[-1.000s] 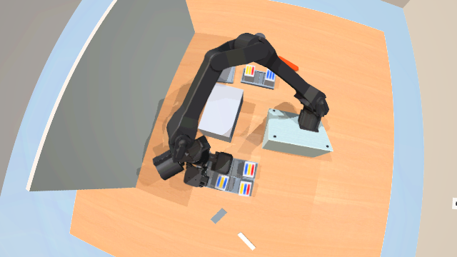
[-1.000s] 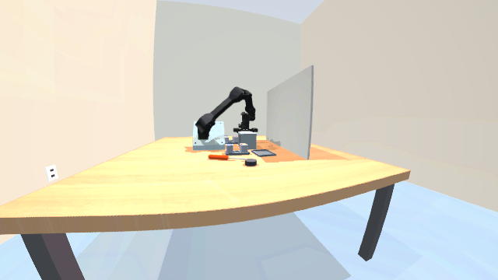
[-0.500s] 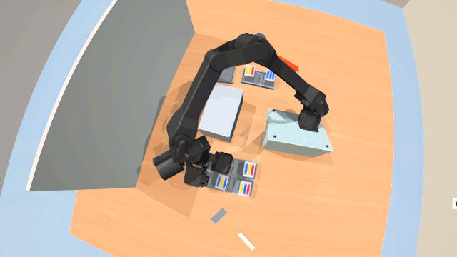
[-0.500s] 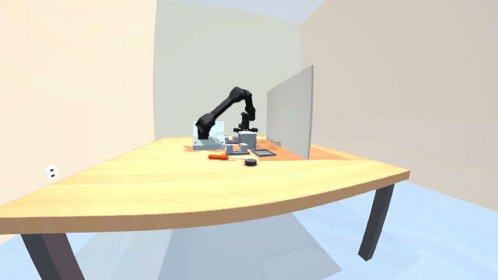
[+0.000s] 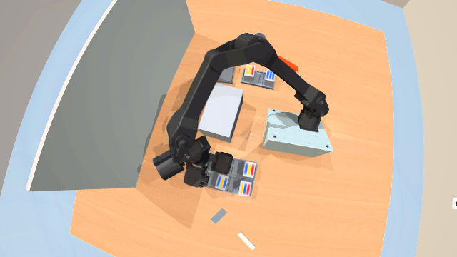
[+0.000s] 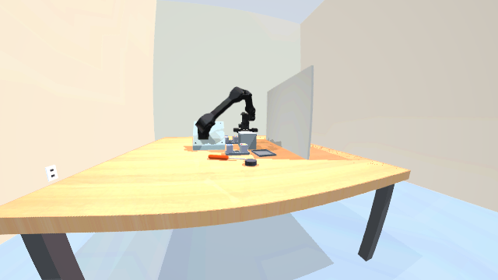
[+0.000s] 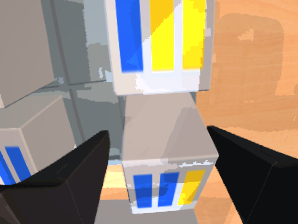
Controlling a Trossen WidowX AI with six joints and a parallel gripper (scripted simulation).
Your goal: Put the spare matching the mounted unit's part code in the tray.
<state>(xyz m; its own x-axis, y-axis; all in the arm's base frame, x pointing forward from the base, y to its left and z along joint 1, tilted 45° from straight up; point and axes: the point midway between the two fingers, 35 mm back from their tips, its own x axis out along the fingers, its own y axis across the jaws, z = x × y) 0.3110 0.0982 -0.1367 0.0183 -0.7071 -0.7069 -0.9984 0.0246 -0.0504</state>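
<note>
Right now the grey tray is 35 cm to the right of my gripper tip, 2 cm ahead of it and 1 cm below it. Round my gripper tip: grey panel 22 cm ahead, 21 cm above, 18 cm to the right; then grey box 15 cm to the right, 3 cm behind, 3 cm above; then black puck 53 cm to the right, 10 cm behind, 1 cm below.
</note>
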